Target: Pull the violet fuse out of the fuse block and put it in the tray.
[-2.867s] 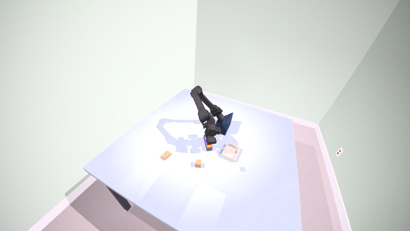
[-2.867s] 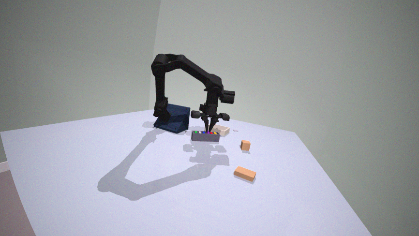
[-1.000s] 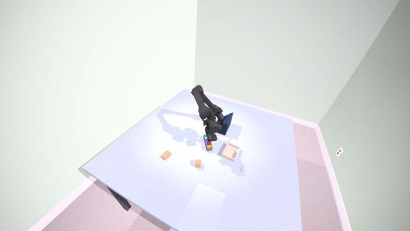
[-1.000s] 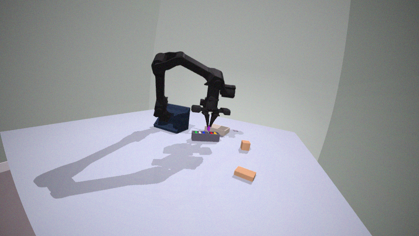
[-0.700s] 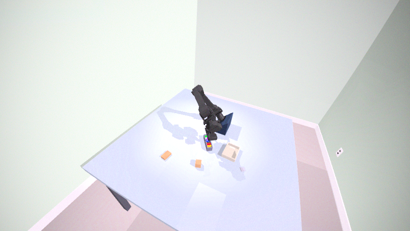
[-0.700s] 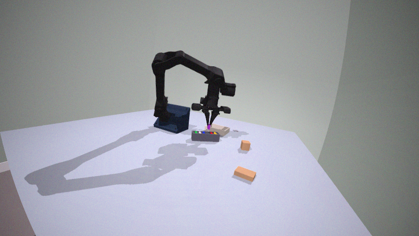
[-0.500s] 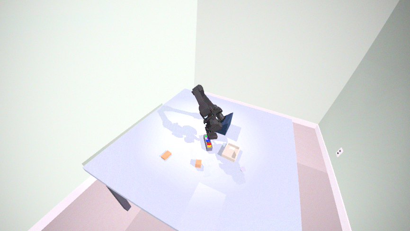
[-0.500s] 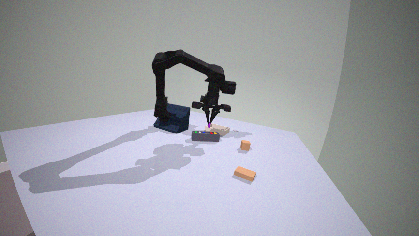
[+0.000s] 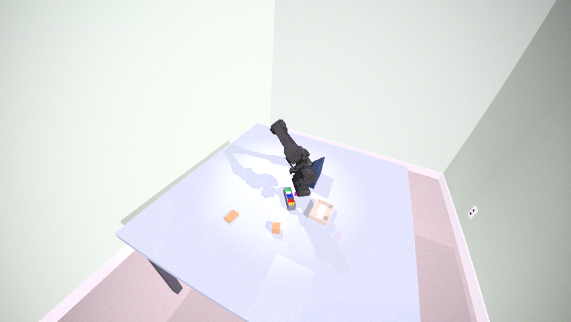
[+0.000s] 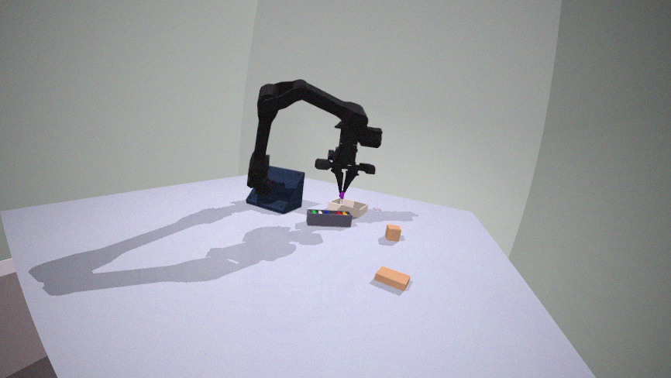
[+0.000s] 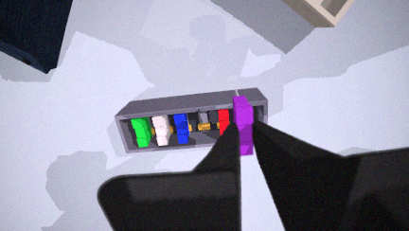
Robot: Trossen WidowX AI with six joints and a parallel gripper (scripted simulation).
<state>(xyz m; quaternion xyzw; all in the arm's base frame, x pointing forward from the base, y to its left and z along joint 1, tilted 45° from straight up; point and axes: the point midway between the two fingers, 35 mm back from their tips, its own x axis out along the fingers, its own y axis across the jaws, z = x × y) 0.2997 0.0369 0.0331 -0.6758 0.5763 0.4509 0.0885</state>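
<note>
Now: gripper tip 15 cm to the right of the cream tray and 10 cm above it. Round my gripper tip: small pale chip: 10 cm ahead, 25 cm to the left, 10 cm below; then small cube: 18 cm ahead, 4 cm to the right, 8 cm below; then violet fuse: 1 cm below.
</note>
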